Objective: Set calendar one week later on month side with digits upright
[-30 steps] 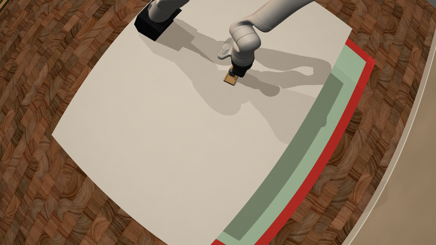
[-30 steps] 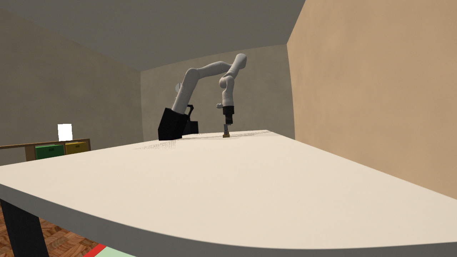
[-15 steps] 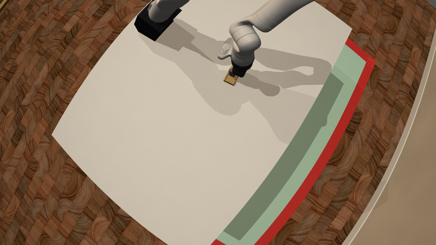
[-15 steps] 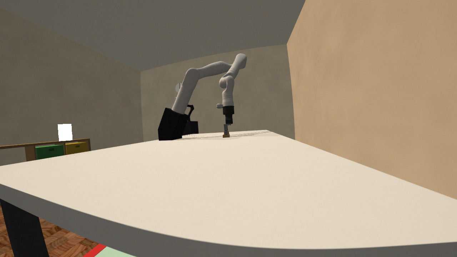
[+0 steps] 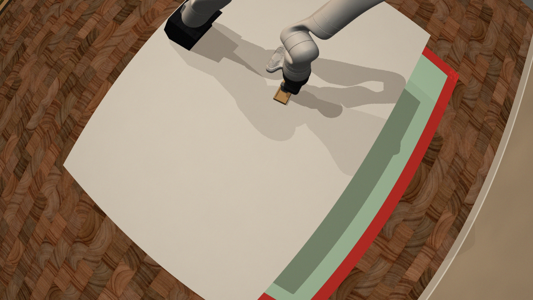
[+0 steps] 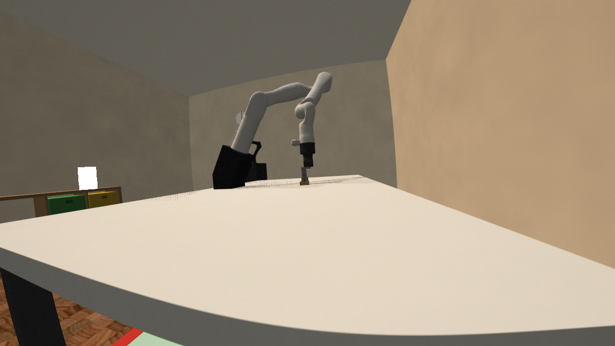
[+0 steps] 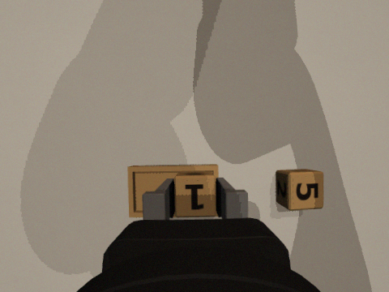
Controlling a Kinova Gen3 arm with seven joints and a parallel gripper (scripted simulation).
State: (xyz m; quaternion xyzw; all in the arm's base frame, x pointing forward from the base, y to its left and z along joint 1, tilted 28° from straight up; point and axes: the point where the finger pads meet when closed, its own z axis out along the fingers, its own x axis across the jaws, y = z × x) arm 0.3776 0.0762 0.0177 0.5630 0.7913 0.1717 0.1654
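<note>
My gripper is now 10 mm short of the wooden tray, 20 mm to the left of it and 30 mm above it.
</note>
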